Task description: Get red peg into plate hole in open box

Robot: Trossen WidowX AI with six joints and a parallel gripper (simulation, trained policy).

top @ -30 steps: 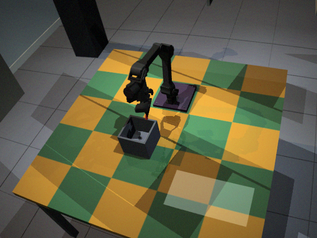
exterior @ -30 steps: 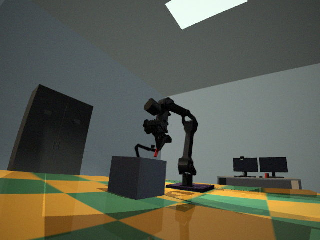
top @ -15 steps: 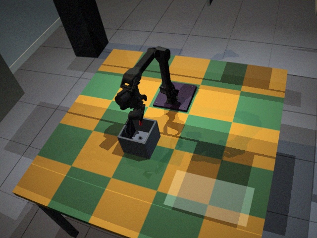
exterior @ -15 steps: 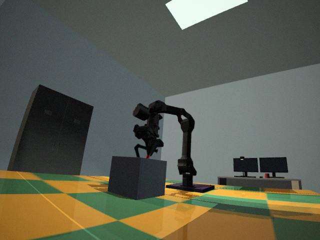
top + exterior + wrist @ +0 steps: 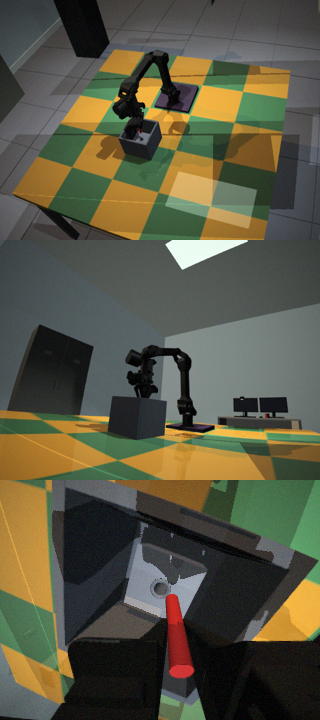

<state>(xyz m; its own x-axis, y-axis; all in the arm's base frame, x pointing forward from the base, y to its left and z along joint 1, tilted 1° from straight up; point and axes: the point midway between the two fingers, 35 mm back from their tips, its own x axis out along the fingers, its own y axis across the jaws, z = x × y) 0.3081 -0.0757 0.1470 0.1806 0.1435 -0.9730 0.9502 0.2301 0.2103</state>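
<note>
My gripper tip is now 80 mm above the grey plate and 30 mm short of it. Also, from my gripper tip: red peg: 10 mm above.
</note>
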